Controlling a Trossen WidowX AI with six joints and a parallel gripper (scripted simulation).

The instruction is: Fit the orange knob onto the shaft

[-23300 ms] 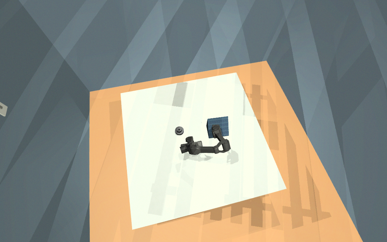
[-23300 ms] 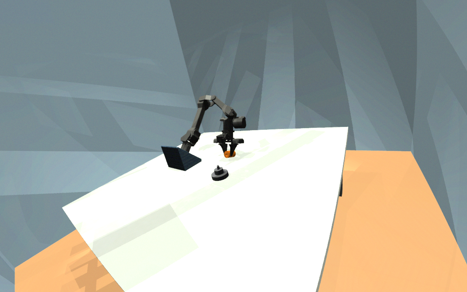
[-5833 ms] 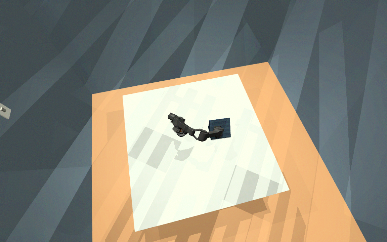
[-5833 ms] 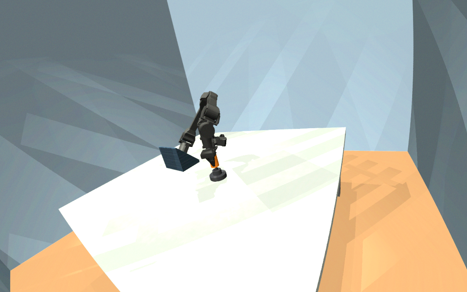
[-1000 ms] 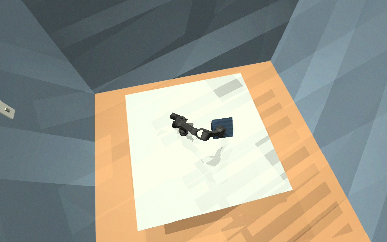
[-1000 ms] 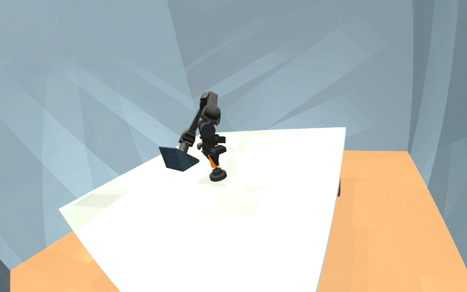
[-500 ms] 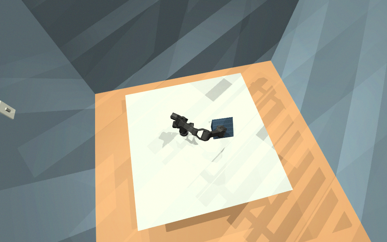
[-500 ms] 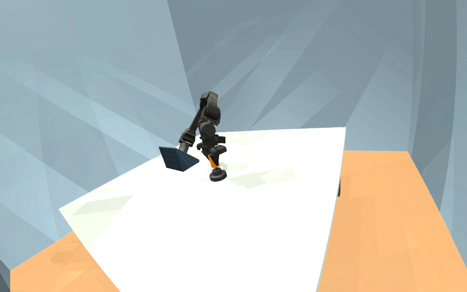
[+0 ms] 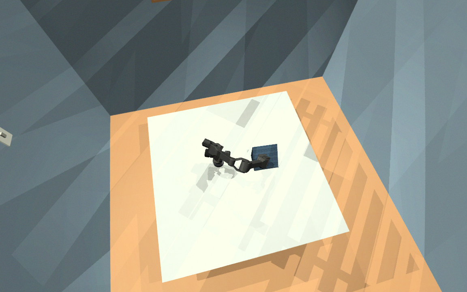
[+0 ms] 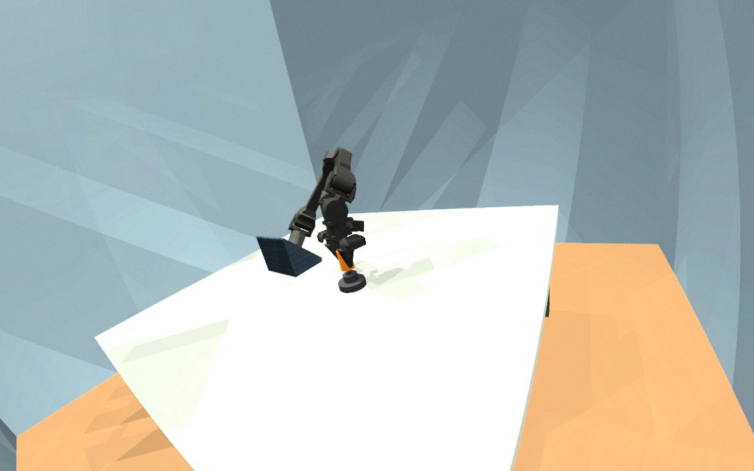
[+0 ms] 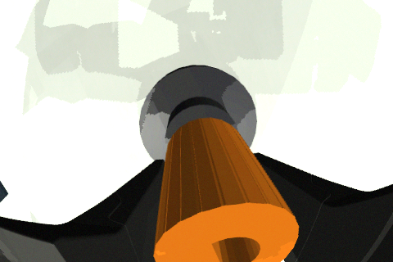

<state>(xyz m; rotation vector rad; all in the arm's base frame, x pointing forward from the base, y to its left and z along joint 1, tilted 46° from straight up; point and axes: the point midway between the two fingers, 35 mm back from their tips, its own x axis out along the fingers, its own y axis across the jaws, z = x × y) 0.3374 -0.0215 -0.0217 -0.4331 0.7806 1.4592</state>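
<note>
Right now my gripper tip is 20 mm below the orange knob. Also, from my gripper tip: round pedestal 40 mm below.
</note>
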